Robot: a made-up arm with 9 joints. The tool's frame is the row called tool.
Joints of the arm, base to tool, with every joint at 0 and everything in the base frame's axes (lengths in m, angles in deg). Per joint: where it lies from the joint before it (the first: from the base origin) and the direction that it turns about. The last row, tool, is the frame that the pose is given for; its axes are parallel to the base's.
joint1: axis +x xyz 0 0 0.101
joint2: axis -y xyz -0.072 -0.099 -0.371
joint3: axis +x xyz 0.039 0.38 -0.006
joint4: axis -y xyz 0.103 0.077 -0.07
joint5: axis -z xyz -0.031 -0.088 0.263
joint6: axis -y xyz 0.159 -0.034 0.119
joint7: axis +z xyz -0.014 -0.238 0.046
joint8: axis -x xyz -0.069 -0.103 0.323
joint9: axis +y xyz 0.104 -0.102 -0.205
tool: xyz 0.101 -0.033 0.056
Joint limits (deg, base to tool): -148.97..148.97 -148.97..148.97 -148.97..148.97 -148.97..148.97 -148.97..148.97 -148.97..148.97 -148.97..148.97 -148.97..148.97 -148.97..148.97
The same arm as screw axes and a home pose.
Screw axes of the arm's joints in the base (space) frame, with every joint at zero. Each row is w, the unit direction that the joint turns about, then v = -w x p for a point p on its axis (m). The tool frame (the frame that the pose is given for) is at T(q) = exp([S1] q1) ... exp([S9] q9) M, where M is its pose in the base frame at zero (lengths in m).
S1 = (1, 0, 0, 0.0000, 0.1010, 0.0000)
S2 = (0, -1, 0, -0.2700, 0.0000, 0.0720)
S3 = (1, 0, 0, 0.0000, -0.2760, -0.2810)
S4 = (0, -1, 0, -0.3460, 0.0000, -0.0700)
S5 = (0, 0, -1, -0.2700, 0.0390, 0.0000)
S6 = (0, -1, 0, 0.0360, 0.0000, -0.1980)
S7 = (0, 0, 1, -0.0020, -0.1840, 0.0000)
S8 = (-1, 0, 0, 0.0000, -0.4050, -0.1050)
S9 = (0, 1, 0, -0.2000, 0.0000, 0.2190)
M =
1 0 0 0.3200
0 1 0 -0.2400
0 0 1 0.2560
0 0 0 1
Joint limits (rad, base to tool): -2.6000..2.6000 -2.6000..2.6000 -2.6000..2.6000 -2.6000..2.6000 -2.6000..2.6000 -2.6000..2.6000 -2.6000..2.6000 -2.6000..2.6000 -2.6000..2.6000

